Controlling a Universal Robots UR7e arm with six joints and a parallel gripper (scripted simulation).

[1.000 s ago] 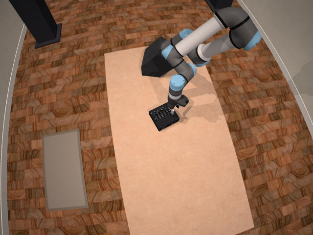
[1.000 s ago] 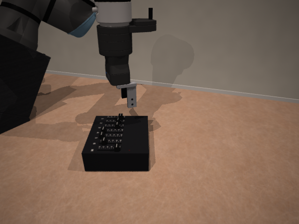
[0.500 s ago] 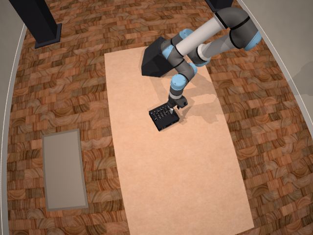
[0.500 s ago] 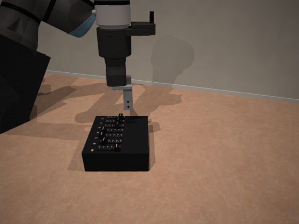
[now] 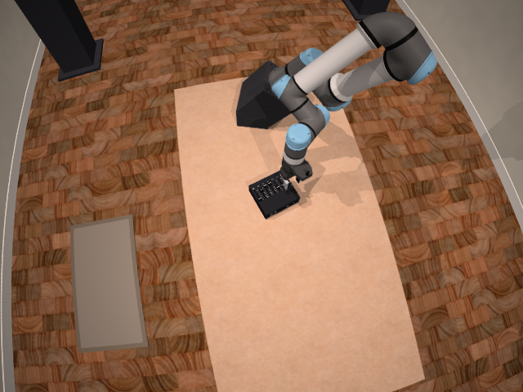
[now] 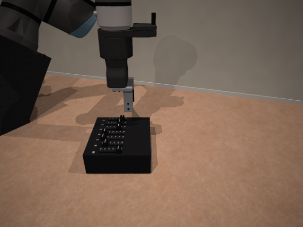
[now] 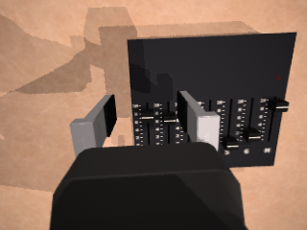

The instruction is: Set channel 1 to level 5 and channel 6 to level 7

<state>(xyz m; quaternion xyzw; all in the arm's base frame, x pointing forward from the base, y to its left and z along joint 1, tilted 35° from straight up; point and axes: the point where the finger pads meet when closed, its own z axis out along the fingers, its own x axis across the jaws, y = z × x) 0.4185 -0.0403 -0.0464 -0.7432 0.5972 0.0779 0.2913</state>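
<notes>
My gripper is now 5 cm above the channel 1 fader cap, 2 cm past it and 1 cm to the left of it. Also, from my hand: channel 2 fader cap (5 cm below, 3 cm to the right, 2 cm behind); channel 4 fader cap (8 cm to the right, 5 cm below, 4 cm behind); channel 3 fader cap (5 cm to the right, 5 cm below, 1 cm behind).
</notes>
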